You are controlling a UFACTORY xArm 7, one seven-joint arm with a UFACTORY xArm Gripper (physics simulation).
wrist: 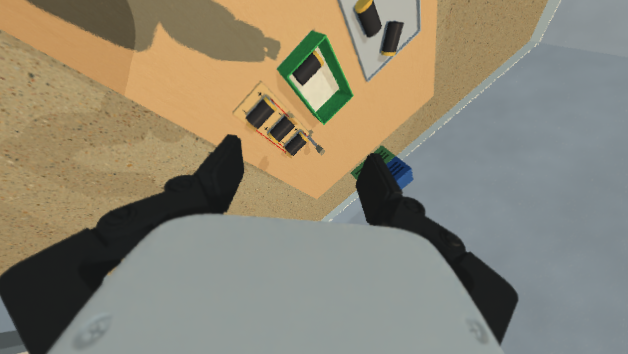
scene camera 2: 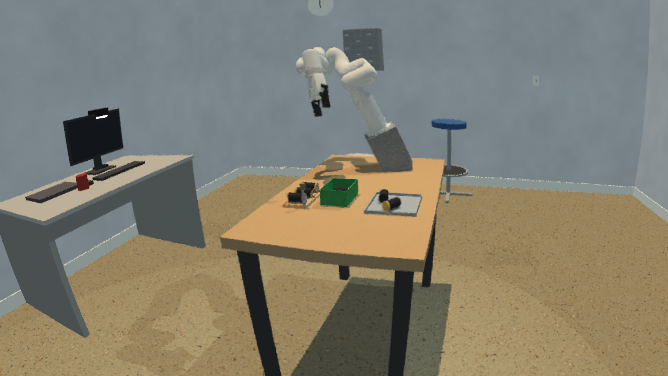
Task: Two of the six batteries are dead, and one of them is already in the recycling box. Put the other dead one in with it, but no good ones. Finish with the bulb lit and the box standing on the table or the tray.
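Frame: origin at the arm's base, x back, y down, z right, level; millimetres.
Seen in the pictures: gripper, between the fingertips: (wrist: 304, 162) (scene camera 2: 322, 111); arm's base, origin of its link: (scene camera 2: 379, 130).
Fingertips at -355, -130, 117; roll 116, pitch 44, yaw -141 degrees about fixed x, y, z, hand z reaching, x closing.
Pixels of each thing's top centre, then the offset from my fingertips to it, as dx, dy, dz. "spot": a spot on its surface instead. Level surfaces: height alone.
- green box, centre of its top: (wrist: 324, 87) (scene camera 2: 339, 184) -130, +253, -118
- black battery with a yellow end, centre of its top: (wrist: 311, 70) -94, +275, -114
- wooden circuit board, a spot on its surface: (wrist: 243, 106) spot: -71, +303, +42
- grey lever, a spot on its surface: (wrist: 316, 145) spot: -246, +249, -32
- wooden table, height of its surface: dy +313
My gripper (scene camera 2: 321, 106) (wrist: 304, 162) is open and empty, high above the table. The green box (scene camera 2: 336, 196) (wrist: 344, 80) stands on the table; one black battery with a yellow end (wrist: 307, 69) lies inside it. Left of it in the scene view is the wooden circuit board (wrist: 243, 106), holding three batteries in a row: one (wrist: 260, 113), a middle one (wrist: 282, 128) and one (wrist: 295, 143) beside a grey lever (wrist: 316, 145). Two batteries lie on the grey tray (scene camera 2: 416, 197) (wrist: 367, 67): one (scene camera 2: 394, 203) (wrist: 369, 20) and another (scene camera 2: 383, 195) (wrist: 392, 38). I cannot tell whether a bulb is lit.
The wooden table (scene camera 2: 320, 241) (wrist: 195, 95) carries these things. A desk (scene camera 2: 155, 167) with a monitor (scene camera 2: 95, 136) and a red cup (scene camera 2: 82, 182) stands at left. A blue stool (scene camera 2: 449, 124) stands behind the table at right. A green and blue object (wrist: 400, 172) shows beyond the table edge.
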